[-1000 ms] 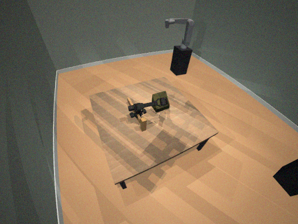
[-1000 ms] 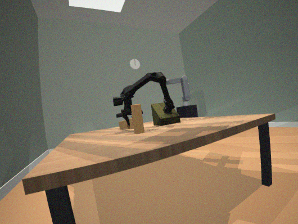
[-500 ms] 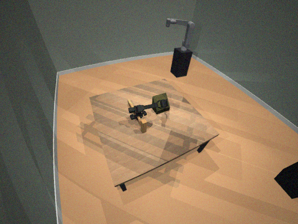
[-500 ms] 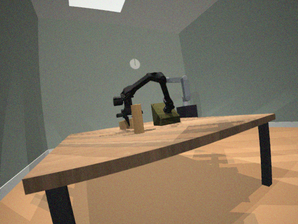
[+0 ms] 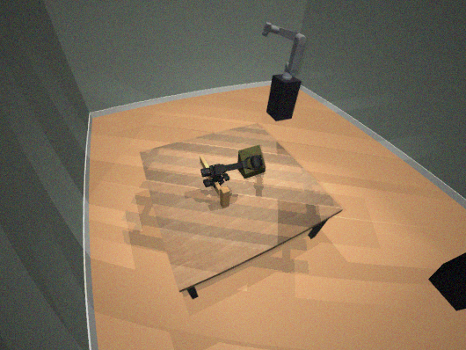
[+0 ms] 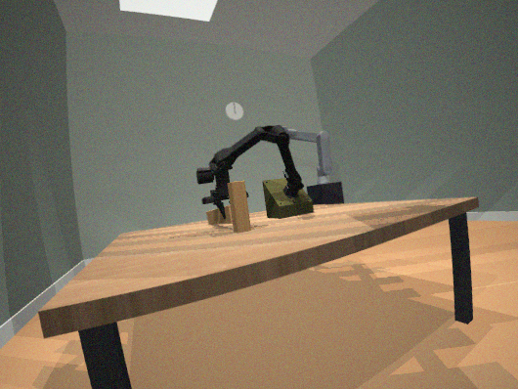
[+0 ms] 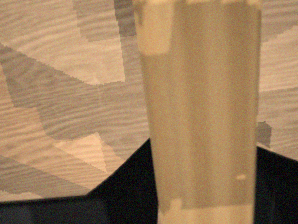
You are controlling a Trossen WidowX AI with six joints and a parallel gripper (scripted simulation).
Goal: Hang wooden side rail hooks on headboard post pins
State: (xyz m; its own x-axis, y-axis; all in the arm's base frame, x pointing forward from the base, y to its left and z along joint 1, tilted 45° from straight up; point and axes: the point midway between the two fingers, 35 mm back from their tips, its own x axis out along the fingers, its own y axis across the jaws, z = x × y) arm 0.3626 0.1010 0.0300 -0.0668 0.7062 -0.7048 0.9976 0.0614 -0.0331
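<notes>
My gripper tip is now 1 cm past the headboard post, 14 cm to the right of it and 4 cm below it.
</notes>
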